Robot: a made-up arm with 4 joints.
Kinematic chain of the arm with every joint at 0, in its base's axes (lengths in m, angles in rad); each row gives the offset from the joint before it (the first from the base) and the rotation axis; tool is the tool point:
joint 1: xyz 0 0 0.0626 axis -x
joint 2: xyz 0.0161 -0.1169 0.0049 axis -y
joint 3: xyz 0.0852 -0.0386 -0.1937 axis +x
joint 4: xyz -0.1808 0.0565 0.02 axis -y
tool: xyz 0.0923 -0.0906 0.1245
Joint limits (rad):
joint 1: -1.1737..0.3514
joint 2: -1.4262..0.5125
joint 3: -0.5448..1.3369
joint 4: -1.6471..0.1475
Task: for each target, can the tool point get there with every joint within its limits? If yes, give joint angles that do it. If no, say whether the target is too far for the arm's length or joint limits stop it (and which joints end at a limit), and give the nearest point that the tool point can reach.
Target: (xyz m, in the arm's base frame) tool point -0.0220 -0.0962 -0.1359
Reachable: yes | joints -0.5013 -0.6779 -0.1529 -0.6584
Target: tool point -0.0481 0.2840 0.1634
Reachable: no: joint limits stop it (at a limit: joint 1, joint 3, joint 4) | nearest point -0.0508 0.1819 -0.1049 | short by 0.287 m
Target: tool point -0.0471 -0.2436 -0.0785
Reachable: yes | joints -0.2355 -0.6623 0.6782 -0.0480
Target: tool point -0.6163 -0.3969 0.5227
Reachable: no: too far | nearest point -0.1757 -0.2966 0.1711 | short by 0.573 m
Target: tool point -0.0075 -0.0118 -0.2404
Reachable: yes | joints -0.5266 -0.2413 0.4395 -1.4461
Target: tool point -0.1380 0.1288 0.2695
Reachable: no: joint limits stop it (at a limit: joint 1, joint 2, joint 3, joint 4) | nearest point -0.0287 -0.0898 0.1181 | short by 0.287 m
